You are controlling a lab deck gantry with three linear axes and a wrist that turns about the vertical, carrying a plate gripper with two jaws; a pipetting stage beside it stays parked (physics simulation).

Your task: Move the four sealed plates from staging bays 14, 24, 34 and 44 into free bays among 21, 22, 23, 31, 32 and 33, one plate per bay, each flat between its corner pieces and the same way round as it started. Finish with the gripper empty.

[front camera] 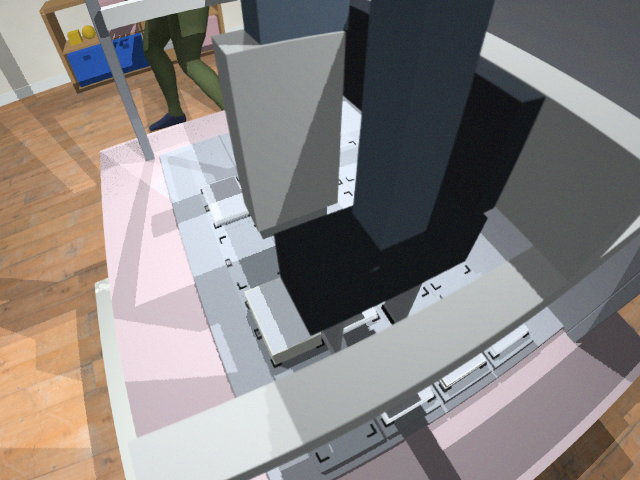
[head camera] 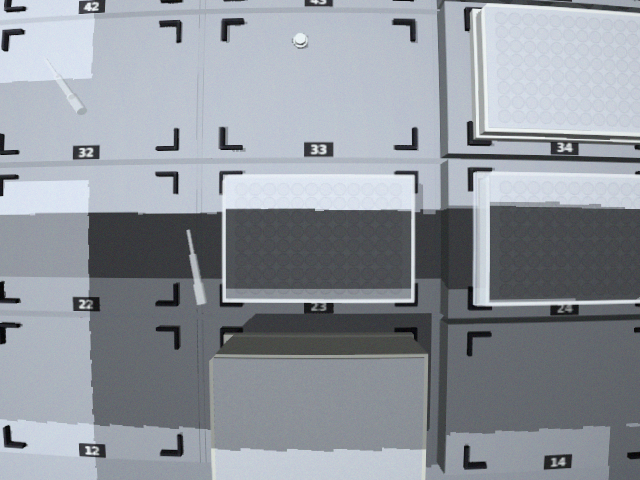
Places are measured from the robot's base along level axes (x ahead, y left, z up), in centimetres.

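Pixels of known places: gripper, fingertip midpoint: (front camera: pixel 362 332); robot's base, origin of the base link: (front camera: pixel 202 190).
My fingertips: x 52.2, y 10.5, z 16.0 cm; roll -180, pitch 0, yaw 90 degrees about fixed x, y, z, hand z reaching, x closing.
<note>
For each thing: its top centre in the pictures, then the offset to it from my fingertips. "pt": a spot on its surface instead.
- sealed plate, middle of its top: (head camera: pixel 318 238) (front camera: pixel 338 294) dx -13.0, dy +4.5, dz -14.6 cm
- bay 24 plate, middle of its top: (head camera: pixel 581 238) (front camera: pixel 390 372) dx +3.4, dy +4.5, dz -13.1 cm
- bay 34 plate, middle of its top: (head camera: pixel 577 70) (front camera: pixel 444 341) dx +3.4, dy +15.2, dz -13.1 cm
- Bay 14, surface spot: (head camera: pixel 532 392) pt dx +1.3, dy -5.8, dz -14.6 cm
- tall box, middle of its top: (head camera: pixel 318 425) (front camera: pixel 281 312) dx -13.0, dy -6.2, dz -11.8 cm
- loose pipette tip, surface spot: (head camera: pixel 65 87) pt dx -30.7, dy +15.1, dz -15.5 cm
- small white round piece, middle of its top: (head camera: pixel 300 38) dx -14.3, dy +18.2, dz -15.6 cm
A sealed plate (head camera: pixel 318 242) (front camera: pixel 360 321) lies flat between the corner pieces of bay 23; my gripper's body hides most of it in the front view. Sealed plates sit in bay 24 and bay 34: the bay 24 plate (head camera: pixel 563 248) (front camera: pixel 410 408) and the bay 34 plate (head camera: pixel 563 72) (front camera: pixel 465 370). Another plate (front camera: pixel 509 342) is in bay 44. Bay 14 (head camera: pixel 532 392) holds no plate. My gripper (front camera: pixel 367 333) is open and empty, its jaws beside the near end of the bay 23 plate in the front view; the front beam partly hides the tips.
A tall box (head camera: pixel 317 408) (front camera: pixel 294 322) stands in bay 13. A loose pipette tip (head camera: pixel 65 87) lies in bay 32, another tip (head camera: pixel 195 268) lies between bays 22 and 23, and a small white round piece (head camera: pixel 299 40) is in bay 33. A pale beam (front camera: pixel 330 392) crosses the front.
</note>
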